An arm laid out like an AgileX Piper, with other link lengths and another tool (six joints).
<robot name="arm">
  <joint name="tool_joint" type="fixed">
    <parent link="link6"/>
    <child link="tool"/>
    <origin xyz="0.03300 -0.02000 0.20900" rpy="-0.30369 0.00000 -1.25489"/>
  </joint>
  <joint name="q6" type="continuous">
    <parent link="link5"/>
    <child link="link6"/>
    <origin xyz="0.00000 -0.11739 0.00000" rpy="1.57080 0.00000 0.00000"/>
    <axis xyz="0 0 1"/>
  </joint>
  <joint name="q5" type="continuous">
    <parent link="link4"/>
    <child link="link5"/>
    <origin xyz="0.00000 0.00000 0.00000" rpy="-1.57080 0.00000 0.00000"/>
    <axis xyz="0 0 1"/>
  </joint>
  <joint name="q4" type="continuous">
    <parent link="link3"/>
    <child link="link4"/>
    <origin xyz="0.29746 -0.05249 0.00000" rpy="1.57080 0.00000 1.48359"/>
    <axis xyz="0 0 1"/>
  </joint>
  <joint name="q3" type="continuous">
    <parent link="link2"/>
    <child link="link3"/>
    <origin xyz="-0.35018 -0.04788 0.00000"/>
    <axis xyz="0 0 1"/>
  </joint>
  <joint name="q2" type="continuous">
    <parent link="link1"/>
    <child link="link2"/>
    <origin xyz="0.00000 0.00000 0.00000" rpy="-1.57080 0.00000 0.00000"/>
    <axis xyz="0 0 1"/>
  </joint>
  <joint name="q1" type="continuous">
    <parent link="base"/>
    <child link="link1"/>
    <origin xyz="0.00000 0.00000 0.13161"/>
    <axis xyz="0 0 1"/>
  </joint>
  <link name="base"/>
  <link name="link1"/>
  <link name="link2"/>
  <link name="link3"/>
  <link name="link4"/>
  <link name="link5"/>
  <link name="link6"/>
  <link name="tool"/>
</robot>
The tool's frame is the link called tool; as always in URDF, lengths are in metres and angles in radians. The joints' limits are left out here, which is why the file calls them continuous.
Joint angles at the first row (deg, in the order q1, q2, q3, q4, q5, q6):
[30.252, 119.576, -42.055, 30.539, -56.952, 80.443]
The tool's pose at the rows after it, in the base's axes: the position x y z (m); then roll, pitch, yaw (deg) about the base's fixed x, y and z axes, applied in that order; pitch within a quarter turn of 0, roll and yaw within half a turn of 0:
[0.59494 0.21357 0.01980 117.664 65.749 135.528]
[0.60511 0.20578 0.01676 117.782 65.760 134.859]
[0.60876 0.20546 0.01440 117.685 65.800 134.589]
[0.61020 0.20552 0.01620 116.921 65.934 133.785]
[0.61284 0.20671 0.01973 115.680 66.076 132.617]
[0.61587 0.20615 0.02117 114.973 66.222 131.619]
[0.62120 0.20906 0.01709 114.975 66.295 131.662]
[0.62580 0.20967 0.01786 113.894 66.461 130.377]
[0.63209 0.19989 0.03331 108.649 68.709 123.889]
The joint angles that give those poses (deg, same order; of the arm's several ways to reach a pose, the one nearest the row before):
[29.449, 119.748, -42.858, 30.366, -57.123, 80.100]
[28.132, 120.722, -44.233, 29.908, -56.665, 79.985]
[27.960, 121.409, -44.920, 29.909, -56.722, 79.985]
[27.960, 121.467, -45.092, 29.966, -56.952, 80.042]
[27.960, 121.467, -45.493, 29.965, -57.066, 80.100]
[27.961, 121.697, -46.008, 30.368, -57.182, 79.927]
[27.960, 122.842, -47.270, 30.367, -57.123, 79.813]
[27.961, 123.416, -48.130, 30.655, -57.353, 79.755]
[27.960, 123.472, -48.186, 32.029, -60.561, 78.839]

